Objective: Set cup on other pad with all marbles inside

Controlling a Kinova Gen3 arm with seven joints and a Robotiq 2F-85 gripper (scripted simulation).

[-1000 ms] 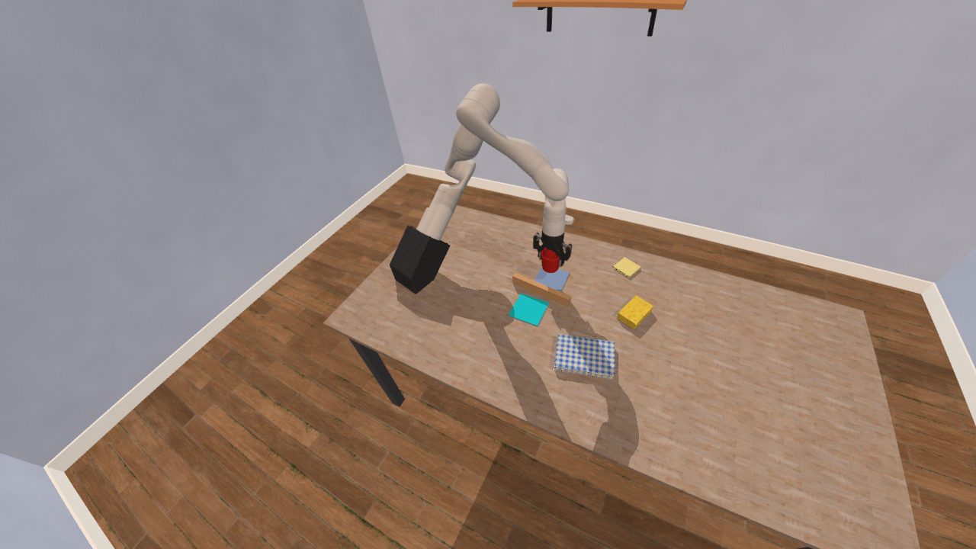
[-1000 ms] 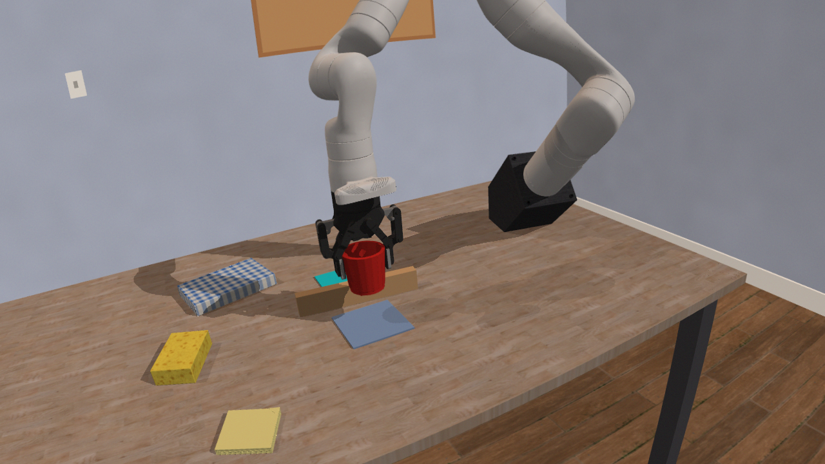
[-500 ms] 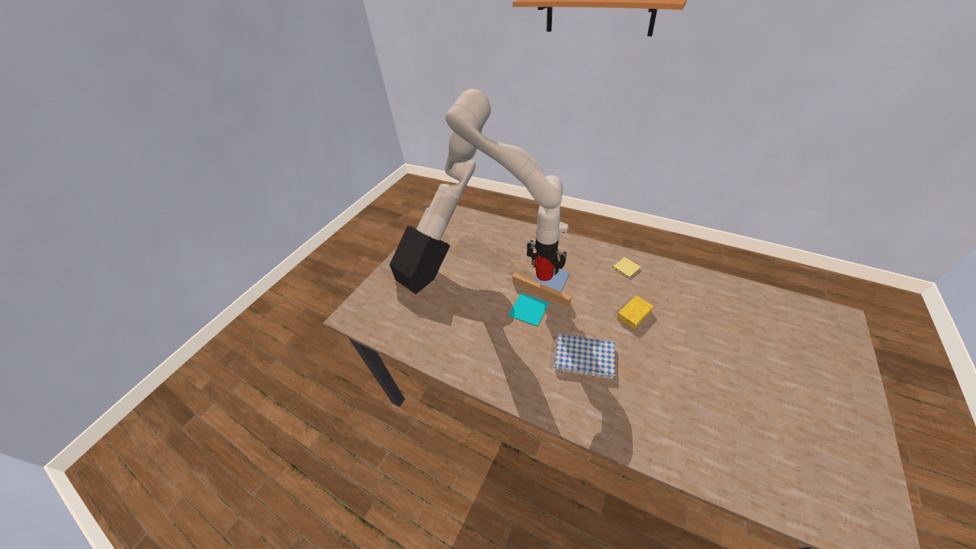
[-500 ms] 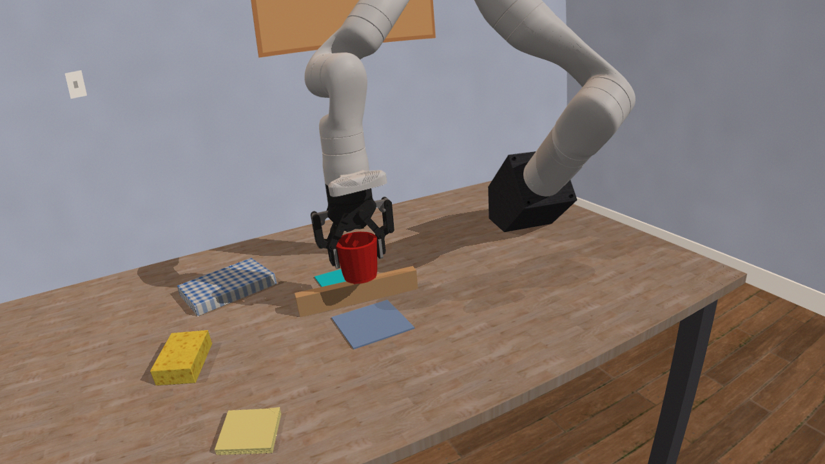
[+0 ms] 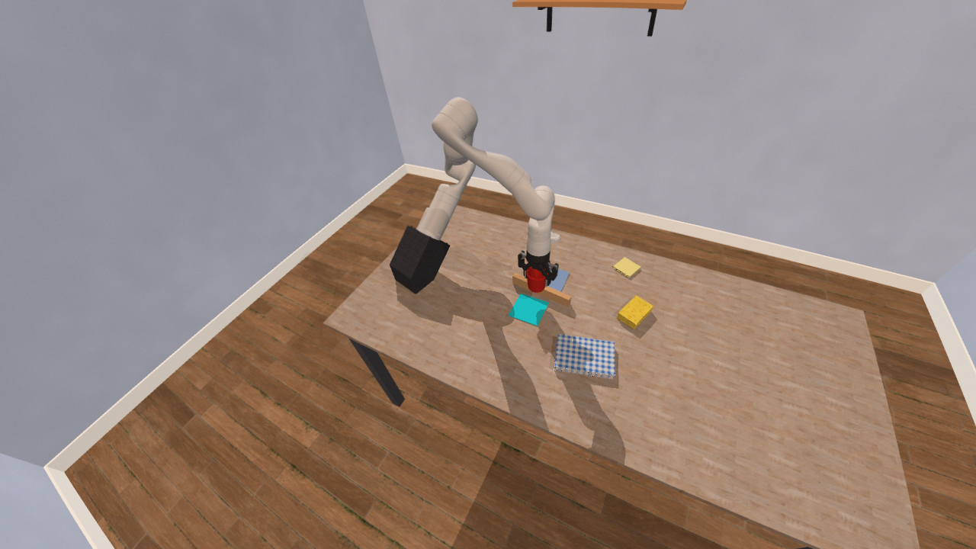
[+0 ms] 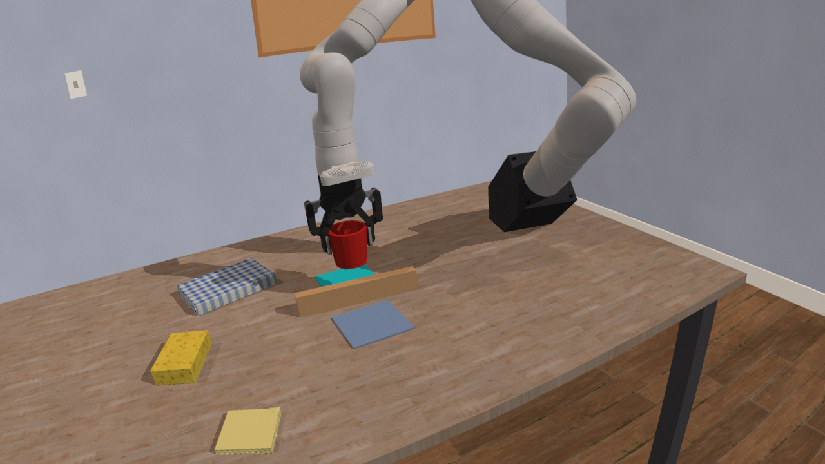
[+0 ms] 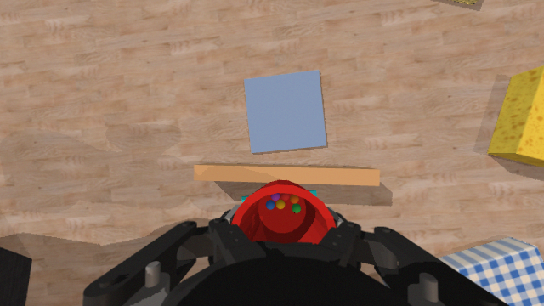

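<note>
Right now the teal pad is 6 cm to the right of my hand and 11 cm below it. Round my hand: red cup 2 cm below; wooden rail 3 cm to the left, 10 cm below; grey-blue pad 12 cm to the left, 11 cm below.
</note>
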